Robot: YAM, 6 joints.
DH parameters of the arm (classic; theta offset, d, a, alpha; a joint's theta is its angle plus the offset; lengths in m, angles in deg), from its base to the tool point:
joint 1: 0 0.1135 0.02 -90
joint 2: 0 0 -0.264 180
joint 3: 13.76 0 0.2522 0
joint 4: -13.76 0 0.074 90
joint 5: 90 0 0 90
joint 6: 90 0.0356 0 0
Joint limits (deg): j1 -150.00..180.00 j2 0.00..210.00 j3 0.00..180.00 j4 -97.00..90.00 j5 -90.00..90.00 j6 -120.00..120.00
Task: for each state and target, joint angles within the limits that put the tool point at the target. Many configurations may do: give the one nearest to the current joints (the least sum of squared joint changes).
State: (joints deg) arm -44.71 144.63 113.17 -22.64 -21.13 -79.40
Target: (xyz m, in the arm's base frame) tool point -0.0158 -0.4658 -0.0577
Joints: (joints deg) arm -93.26 156.84 101.27 -26.31 -17.46 -79.40
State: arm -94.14 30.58 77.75 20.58 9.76 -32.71
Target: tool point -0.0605 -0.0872 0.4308
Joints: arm -118.68 31.20 48.22 11.50 18.39 -32.71
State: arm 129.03 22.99 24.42 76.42 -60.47 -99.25
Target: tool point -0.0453 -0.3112 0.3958
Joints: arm 87.33 0.00 72.21 88.27 -59.68 -99.25
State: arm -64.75 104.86 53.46 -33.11 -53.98 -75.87
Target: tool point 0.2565 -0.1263 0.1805
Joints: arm -32.24 92.55 53.75 -36.22 -57.45 -75.87
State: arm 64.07 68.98 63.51 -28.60 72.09 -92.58
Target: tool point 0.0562 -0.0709 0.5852
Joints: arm 105.96 38.06 103.07 -16.86 75.94 -92.58
